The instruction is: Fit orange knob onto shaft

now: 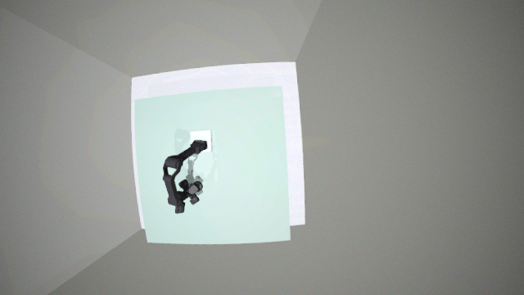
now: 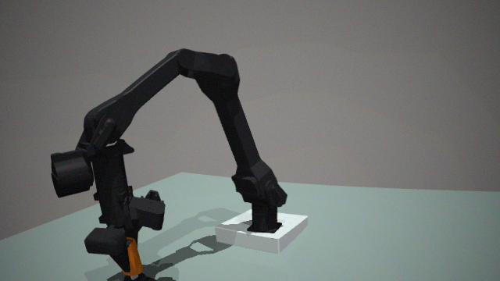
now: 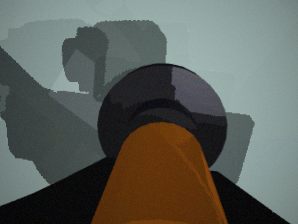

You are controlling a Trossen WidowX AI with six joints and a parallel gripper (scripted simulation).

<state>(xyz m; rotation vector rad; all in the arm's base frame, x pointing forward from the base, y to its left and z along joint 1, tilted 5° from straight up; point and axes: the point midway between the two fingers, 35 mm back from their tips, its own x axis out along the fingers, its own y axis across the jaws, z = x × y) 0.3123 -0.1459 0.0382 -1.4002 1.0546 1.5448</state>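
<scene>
The dark round pedestal lies 4 cm below my gripper tip. The rest, counted from my gripper tip: orange knob: 3 cm above.
</scene>
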